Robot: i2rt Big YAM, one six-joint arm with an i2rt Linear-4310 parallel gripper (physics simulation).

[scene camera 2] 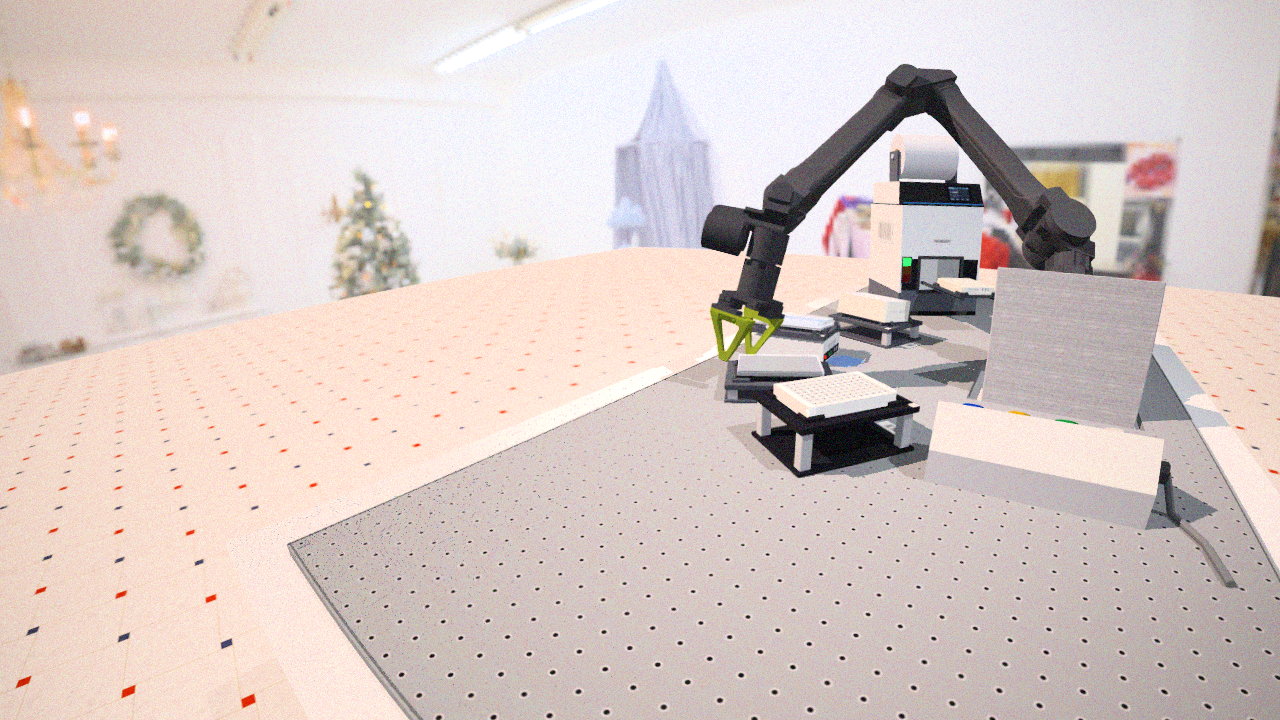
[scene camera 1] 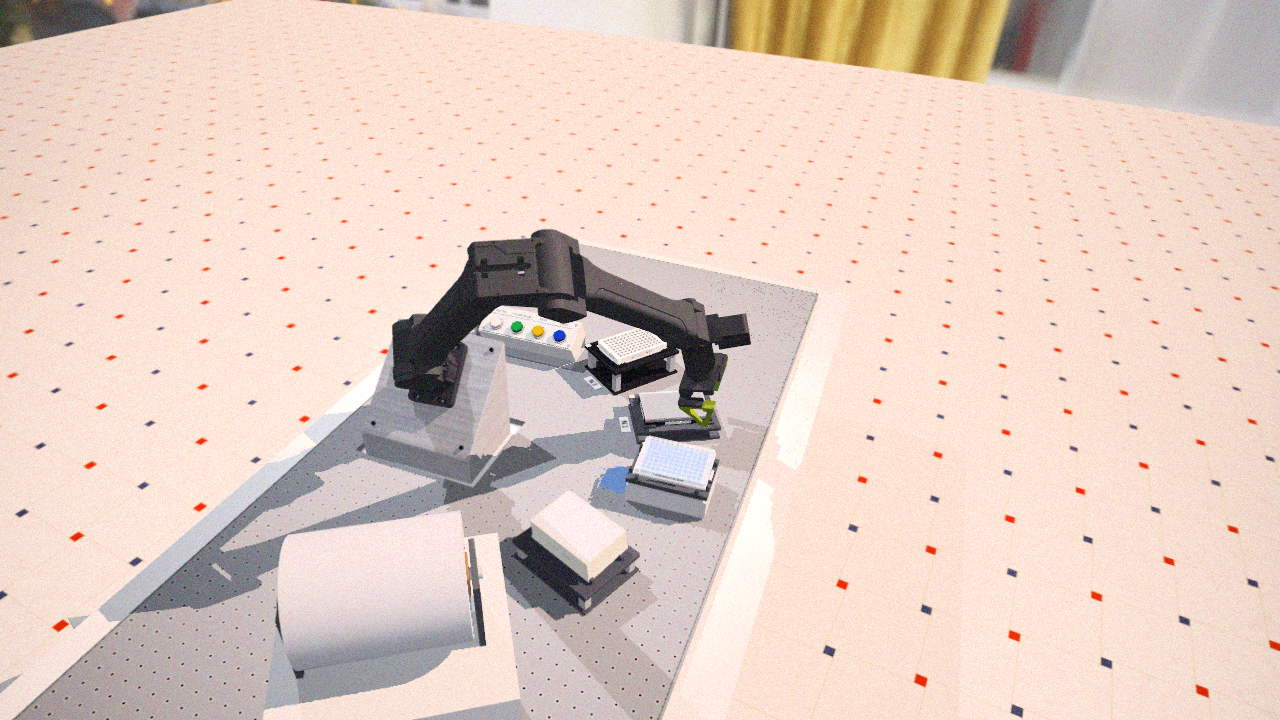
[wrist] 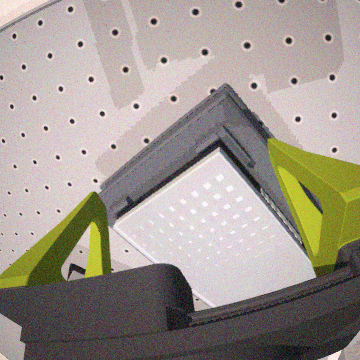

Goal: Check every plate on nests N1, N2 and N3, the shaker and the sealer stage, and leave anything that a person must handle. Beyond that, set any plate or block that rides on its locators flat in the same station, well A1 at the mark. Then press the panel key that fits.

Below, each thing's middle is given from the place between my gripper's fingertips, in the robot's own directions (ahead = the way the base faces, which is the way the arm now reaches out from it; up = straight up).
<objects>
Now: hand 20 cm to the left of the white well plate (scene camera 1: 679, 463), 2 cm below it and 2 cm past it. Round my hand: cream plate (scene camera 1: 584, 539): 41 cm to the right, 12 cm behind, 2 cm above; white cylinder device (scene camera 1: 346, 594): 81 cm to the right, 35 cm above, 16 cm behind.
</objects>
